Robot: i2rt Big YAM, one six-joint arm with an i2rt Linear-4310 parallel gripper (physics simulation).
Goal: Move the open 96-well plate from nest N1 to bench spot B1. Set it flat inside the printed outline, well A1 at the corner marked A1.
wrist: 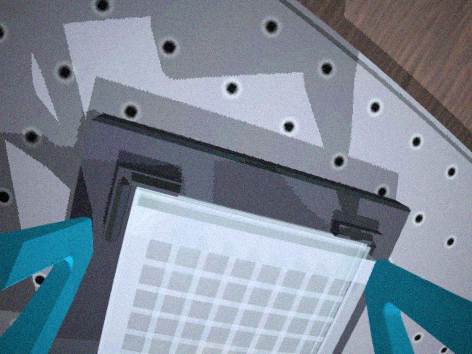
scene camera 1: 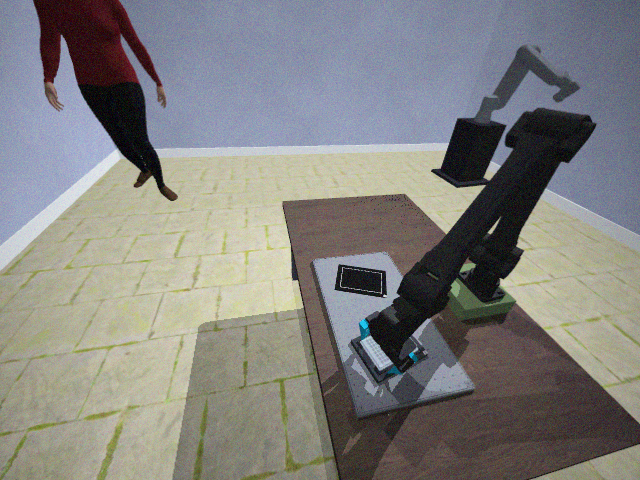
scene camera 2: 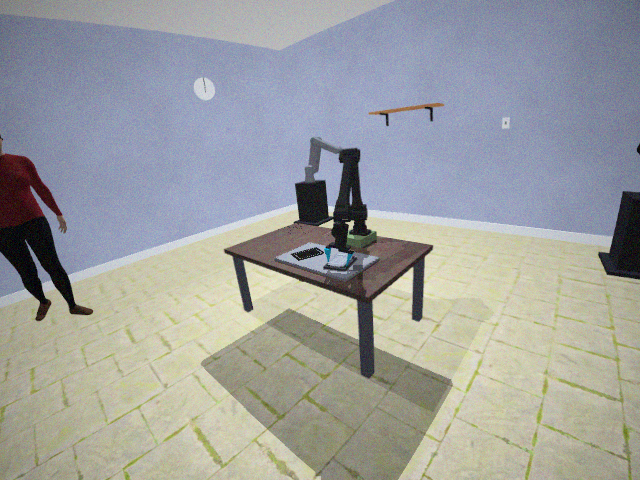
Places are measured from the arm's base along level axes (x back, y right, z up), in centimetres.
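Pixels of known places: gripper, fingertip midpoint: (wrist: 232, 256) (scene camera 1: 375, 354) (scene camera 2: 337, 263); arm's base, origin of the base link: (scene camera 1: 479, 286) (scene camera 2: 360, 232).
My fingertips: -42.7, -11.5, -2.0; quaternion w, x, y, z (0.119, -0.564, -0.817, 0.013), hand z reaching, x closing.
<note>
Ahead of a thing's pixels: the offset from my fingertips to its top centre, as dx, dy, dz. "spot": to the spot under its first point. Level surfaces: height alone.
The white 96-well plate @(+4.8, +1.7, +0.6) (scene camera 1: 376, 355) (scene camera 2: 338, 258) (wrist: 236, 282) lies flat in the dark grey nest N1 @(+4.9, +1.6, -0.3) (scene camera 1: 357, 347) (wrist: 244, 171), on the near part of the grey perforated board (scene camera 1: 439, 377) (scene camera 2: 370, 258) (wrist: 400, 126). My gripper (scene camera 1: 389, 341) (scene camera 2: 339, 252) (wrist: 232, 256) is open and low over the nest. Its teal fingers stand on either side of the plate, with a gap to the plate on each side. The printed outline B1 @(spot: +6.0, +22.2, -1.9) (scene camera 1: 360, 291) (scene camera 2: 307, 253), a black patch with a white line, lies on the far part of the board. The A1 marks do not show.
The board lies on a brown table @(dz -3.3) (scene camera 1: 351, 222) (scene camera 2: 397, 252). My green base (scene camera 1: 480, 305) (scene camera 2: 361, 238) stands right of the board. A person in red (scene camera 1: 103, 67) (scene camera 2: 20, 207) walks on the floor far left. A grey arm on a black pedestal (scene camera 1: 470, 150) (scene camera 2: 311, 201) stands behind the table.
</note>
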